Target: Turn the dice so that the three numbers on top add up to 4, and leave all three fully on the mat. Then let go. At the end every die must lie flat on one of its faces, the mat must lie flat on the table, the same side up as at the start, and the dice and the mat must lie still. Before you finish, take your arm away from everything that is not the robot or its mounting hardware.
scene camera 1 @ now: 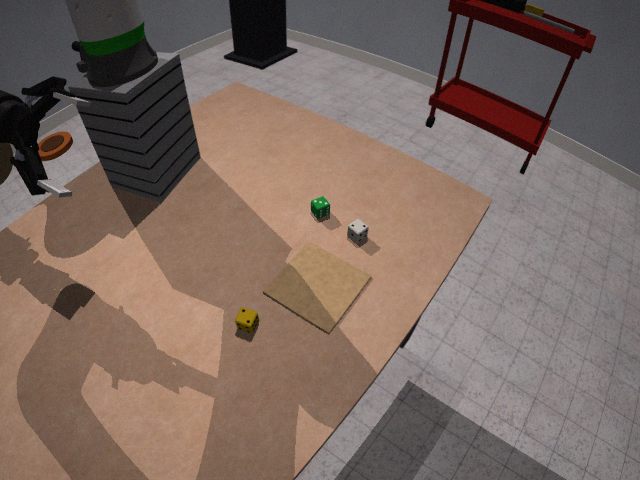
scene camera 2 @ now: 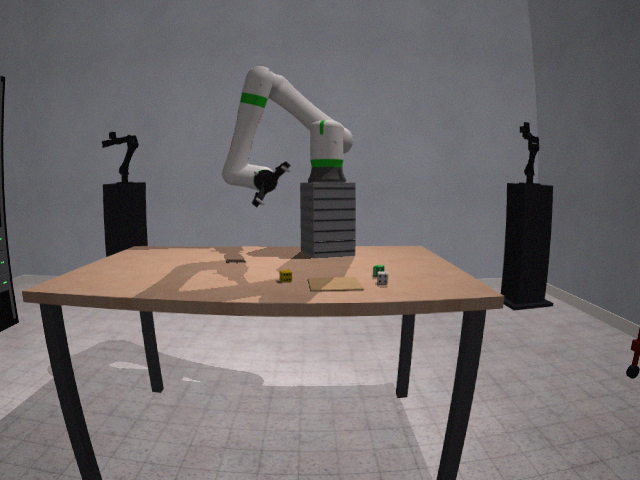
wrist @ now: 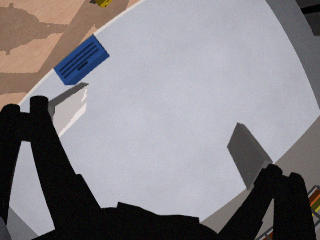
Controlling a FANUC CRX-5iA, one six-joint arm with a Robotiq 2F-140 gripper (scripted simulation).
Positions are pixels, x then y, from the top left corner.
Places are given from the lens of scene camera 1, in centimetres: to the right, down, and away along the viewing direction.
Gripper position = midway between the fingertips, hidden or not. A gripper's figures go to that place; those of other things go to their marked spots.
my gripper (scene camera 1: 73, 150): -38, -14, 50
tan square mat (scene camera 1: 318, 286): 0, 8, 68
